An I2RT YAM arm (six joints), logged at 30 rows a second.
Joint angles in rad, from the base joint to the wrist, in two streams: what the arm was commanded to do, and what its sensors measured. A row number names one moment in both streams.
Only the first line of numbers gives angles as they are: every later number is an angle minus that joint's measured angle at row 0.
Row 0, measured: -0.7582, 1.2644, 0.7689, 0.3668, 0.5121, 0.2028
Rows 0 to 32, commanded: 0.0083, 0.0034, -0.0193, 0.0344, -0.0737, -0.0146; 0.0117, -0.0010, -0.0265, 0.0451, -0.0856, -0.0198; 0.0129, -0.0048, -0.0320, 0.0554, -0.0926, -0.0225; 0.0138, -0.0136, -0.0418, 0.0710, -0.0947, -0.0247; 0.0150, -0.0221, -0.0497, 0.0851, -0.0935, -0.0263; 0.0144, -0.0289, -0.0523, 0.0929, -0.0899, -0.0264; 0.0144, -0.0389, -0.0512, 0.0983, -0.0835, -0.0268; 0.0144, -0.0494, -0.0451, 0.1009, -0.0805, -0.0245; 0.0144, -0.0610, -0.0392, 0.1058, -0.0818, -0.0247; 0.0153, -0.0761, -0.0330, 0.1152, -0.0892, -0.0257; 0.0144, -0.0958, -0.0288, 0.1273, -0.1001, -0.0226; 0.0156, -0.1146, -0.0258, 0.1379, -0.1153, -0.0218; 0.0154, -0.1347, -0.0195, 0.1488, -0.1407, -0.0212; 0.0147, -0.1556, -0.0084, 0.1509, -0.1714, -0.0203; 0.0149, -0.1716, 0.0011, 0.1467, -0.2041, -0.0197; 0.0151, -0.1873, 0.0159, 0.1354, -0.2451, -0.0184; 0.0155, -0.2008, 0.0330, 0.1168, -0.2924, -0.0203; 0.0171, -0.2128, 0.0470, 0.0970, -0.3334, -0.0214; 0.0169, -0.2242, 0.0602, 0.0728, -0.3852, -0.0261; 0.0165, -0.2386, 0.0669, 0.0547, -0.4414, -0.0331; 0.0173, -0.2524, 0.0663, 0.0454, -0.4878, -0.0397; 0.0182, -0.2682, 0.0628, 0.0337, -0.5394, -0.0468; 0.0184, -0.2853, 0.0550, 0.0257, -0.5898, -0.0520; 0.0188, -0.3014, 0.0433, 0.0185, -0.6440, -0.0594; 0.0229, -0.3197, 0.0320, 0.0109, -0.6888, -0.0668; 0.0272, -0.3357, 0.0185, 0.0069, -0.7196, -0.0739; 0.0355, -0.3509, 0.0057, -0.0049, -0.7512, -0.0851; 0.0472, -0.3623, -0.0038, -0.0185, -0.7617, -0.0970; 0.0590, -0.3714, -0.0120, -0.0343, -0.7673, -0.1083; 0.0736, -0.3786, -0.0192, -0.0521, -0.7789, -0.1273; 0.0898, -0.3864, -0.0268, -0.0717, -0.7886, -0.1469; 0.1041, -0.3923, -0.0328, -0.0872, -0.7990, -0.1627; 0.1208, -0.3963, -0.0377, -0.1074, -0.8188, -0.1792
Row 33, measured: 0.0775, -0.3712, -0.0115, -0.0183, -0.7126, -0.1019
